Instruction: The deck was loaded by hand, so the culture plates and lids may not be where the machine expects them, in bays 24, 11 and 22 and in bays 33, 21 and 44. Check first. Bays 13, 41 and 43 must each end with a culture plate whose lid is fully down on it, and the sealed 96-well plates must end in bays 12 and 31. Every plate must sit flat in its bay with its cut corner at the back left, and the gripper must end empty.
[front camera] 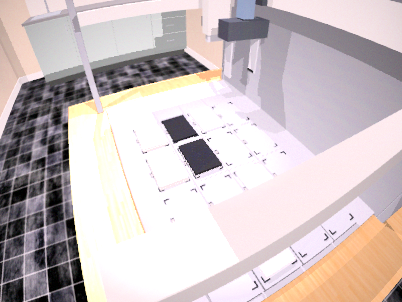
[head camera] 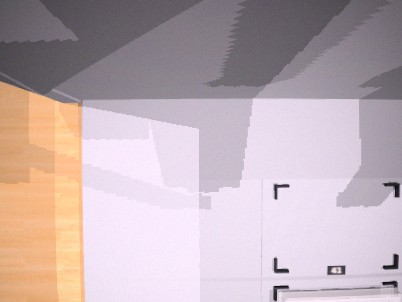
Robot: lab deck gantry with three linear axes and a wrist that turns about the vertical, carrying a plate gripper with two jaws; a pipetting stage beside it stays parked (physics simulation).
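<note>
My gripper hangs high at the back right in the front view, its two jaws apart, with nothing between them. It does not show in the head view. Two flat black pieces lie in the second row of bays. Pale plates lie to their left. A white piece lies in a front bay beyond the beam. Bay 41 shows four corner marks and no plate. The edge of a pale plate shows in the bay below it. Pale lids are hard to tell from the deck.
A broad pale beam crosses the front view and hides part of the deck. An upright post stands at the back left. A grey wall borders the deck. A wooden edge runs along the left in the head view.
</note>
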